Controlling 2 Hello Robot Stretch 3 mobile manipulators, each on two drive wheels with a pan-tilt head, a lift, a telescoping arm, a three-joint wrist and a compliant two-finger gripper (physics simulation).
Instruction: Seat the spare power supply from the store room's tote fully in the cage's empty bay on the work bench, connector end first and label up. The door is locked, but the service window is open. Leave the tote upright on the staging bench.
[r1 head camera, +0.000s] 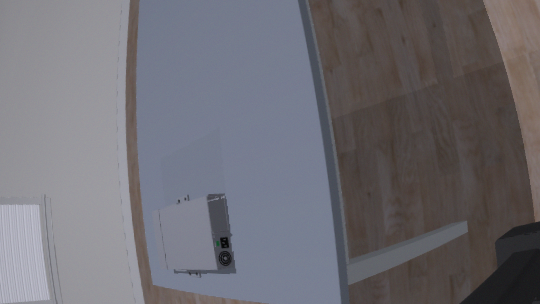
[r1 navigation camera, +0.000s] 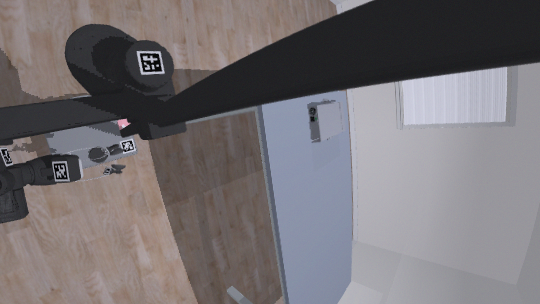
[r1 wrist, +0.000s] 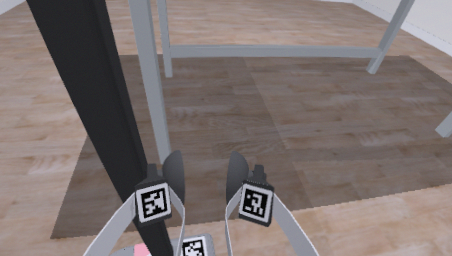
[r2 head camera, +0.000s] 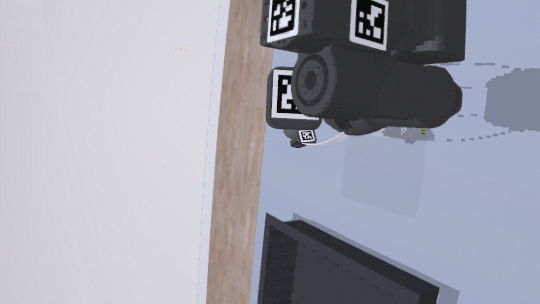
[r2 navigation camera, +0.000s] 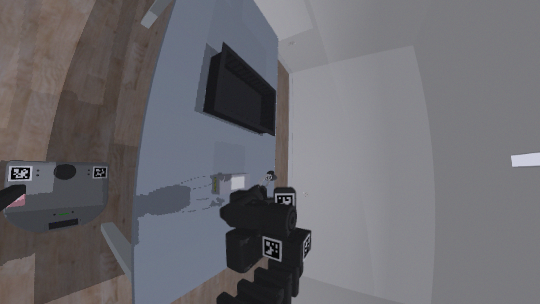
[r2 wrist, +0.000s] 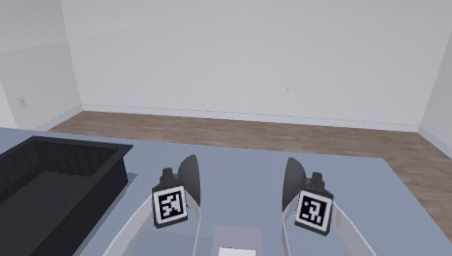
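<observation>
The grey power supply (r2 navigation camera: 222, 184) (r2 wrist: 237, 235) lies label up on the staging bench (r2 navigation camera: 167, 125) (r2 wrist: 350, 185), outside the tote. Its yellow-green connector end faces the bench's near edge. The r2 arm partly hides it in the r2 head view. The r2 gripper (r2 wrist: 241, 182) is open and empty, above and past the supply's label end. The black tote (r2 head camera: 370, 260) (r2 navigation camera: 212, 85) (r2 wrist: 107, 192) stands upright. The cage (r1 head camera: 190, 235) (r1 navigation camera: 330, 120) stands on the work bench (r1 head camera: 225, 75) (r1 navigation camera: 310, 200); its empty bay (r1 head camera: 218, 215) is beside the fan unit. The r1 gripper (r1 navigation camera: 116, 159) (r1 wrist: 206, 172) is open and empty, beside that bench.
The work bench's leg (r1 head camera: 410, 250) and lower crossbar (r1 wrist: 275, 51) show beside r1. The r1 mast (r1 navigation camera: 350, 45) (r1 wrist: 90, 100) crosses two views. A ribbed white panel (r1 head camera: 25, 252) (r1 navigation camera: 455, 97) is in the wall behind the cage. A wall (r2 head camera: 100, 150) (r2 wrist: 240, 60) stands beyond the staging bench.
</observation>
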